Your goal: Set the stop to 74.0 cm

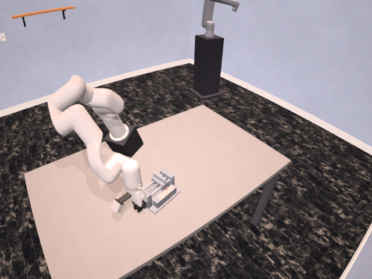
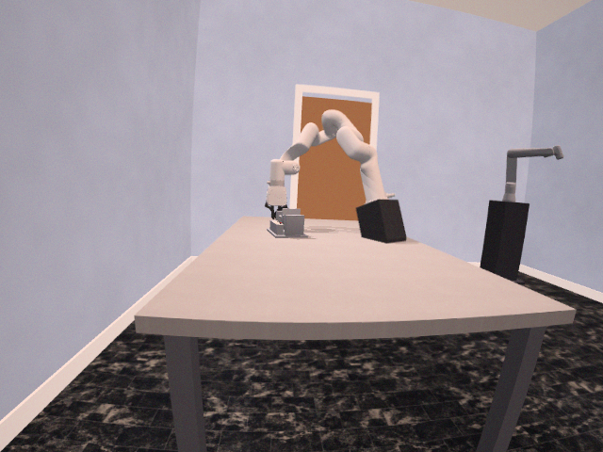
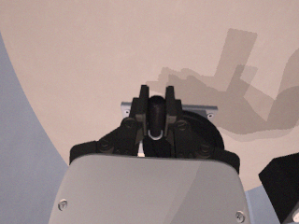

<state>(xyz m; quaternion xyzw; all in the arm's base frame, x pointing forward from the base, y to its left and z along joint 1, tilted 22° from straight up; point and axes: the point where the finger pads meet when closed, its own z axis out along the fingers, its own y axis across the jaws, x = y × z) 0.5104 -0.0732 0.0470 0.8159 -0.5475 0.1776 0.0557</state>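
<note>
My gripper is now 20 mm to the right of the black handwheel and 20 mm past it. Round my hand: handwheel knob (10 mm to the left); then sliding stop block (170 mm to the left, 80 mm behind, 20 mm above).
</note>
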